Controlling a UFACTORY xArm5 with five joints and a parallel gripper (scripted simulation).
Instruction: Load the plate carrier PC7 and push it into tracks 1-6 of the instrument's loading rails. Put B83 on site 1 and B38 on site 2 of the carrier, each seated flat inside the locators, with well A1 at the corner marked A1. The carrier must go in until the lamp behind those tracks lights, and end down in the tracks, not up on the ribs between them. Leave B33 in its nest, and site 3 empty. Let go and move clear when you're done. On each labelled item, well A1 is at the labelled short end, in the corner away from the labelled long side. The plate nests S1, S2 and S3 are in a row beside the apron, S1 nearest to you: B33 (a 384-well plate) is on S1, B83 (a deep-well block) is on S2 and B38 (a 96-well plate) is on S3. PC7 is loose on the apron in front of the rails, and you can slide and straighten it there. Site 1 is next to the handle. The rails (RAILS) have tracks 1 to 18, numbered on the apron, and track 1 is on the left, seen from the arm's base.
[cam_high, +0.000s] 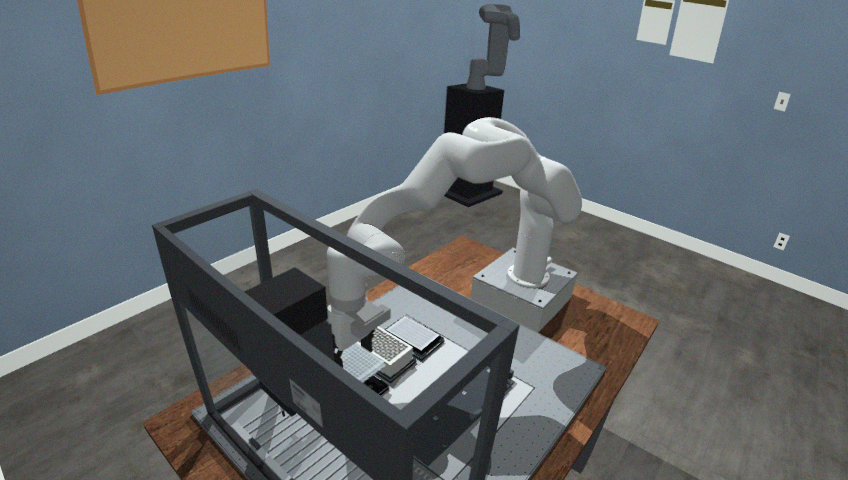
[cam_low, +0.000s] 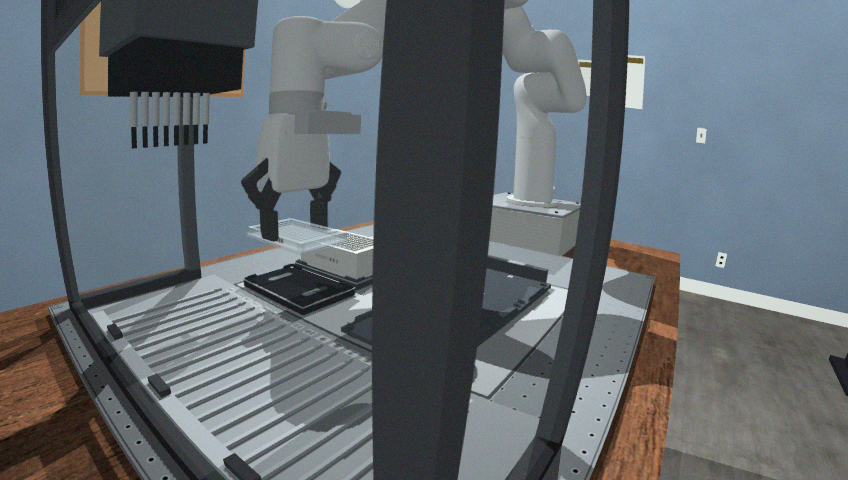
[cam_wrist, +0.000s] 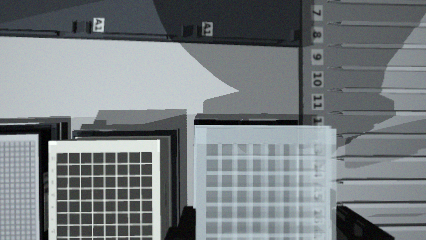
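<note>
Now: hand 200 mm to the right of the dark plate carrier PC7, 130 mm past it and 80 mm above it. The rest, counted from my hand: dark frame post 430 mm to the left, 240 mm ahead, 150 mm above.
</note>
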